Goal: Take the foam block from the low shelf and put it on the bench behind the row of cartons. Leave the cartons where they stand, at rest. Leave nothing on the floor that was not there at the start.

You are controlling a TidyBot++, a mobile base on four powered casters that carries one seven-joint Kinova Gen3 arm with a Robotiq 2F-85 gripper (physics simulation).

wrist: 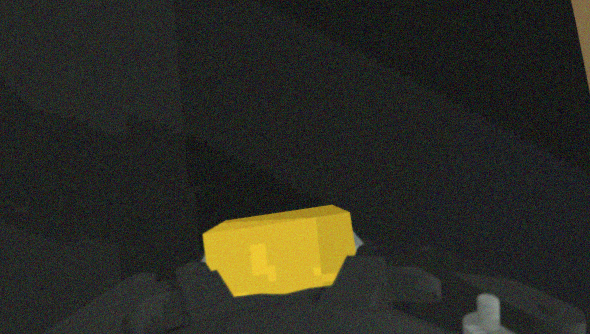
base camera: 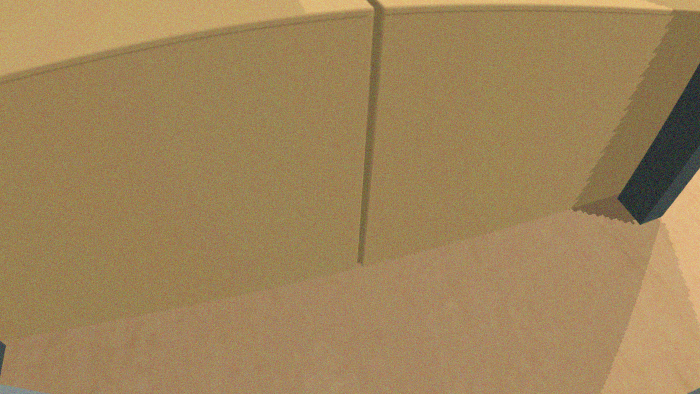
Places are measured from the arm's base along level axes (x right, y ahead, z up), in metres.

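Pixels of known places: gripper, between the fingertips: (wrist: 284,249).
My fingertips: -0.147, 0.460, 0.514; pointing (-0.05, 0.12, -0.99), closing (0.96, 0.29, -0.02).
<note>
Ahead of a thing's pixels: the offset from my fingertips to its middle, as dx, dy, dz. "pt": to the spot under its first point. Level surfaces: height alone.
The yellow foam block {+0.009, -0.023, +0.022} (wrist: 270,250) is held crosswise between the fingertips of my gripper (wrist: 284,249), low in the middle of the wrist view. My gripper is shut on it. The dark bench top {dz +0.000} (wrist: 310,110) spreads beyond the block, with darker shadow bands across it. I cannot tell whether the block touches the bench or how high it hangs. A narrow tan strip {pt +0.154, +0.160, +0.003} (wrist: 582,35) shows at the upper right edge of the wrist view; too little shows to tell whether it is a carton. The low shelf cannot be made out.
In the base camera view, two large tan panels (base camera: 190,175) (base camera: 500,130) stand side by side with a thin dark gap between them. A dark blue post (base camera: 662,155) stands at the right. Shadowed tan floor {dz -0.914} (base camera: 350,330) lies in front of the panels.
</note>
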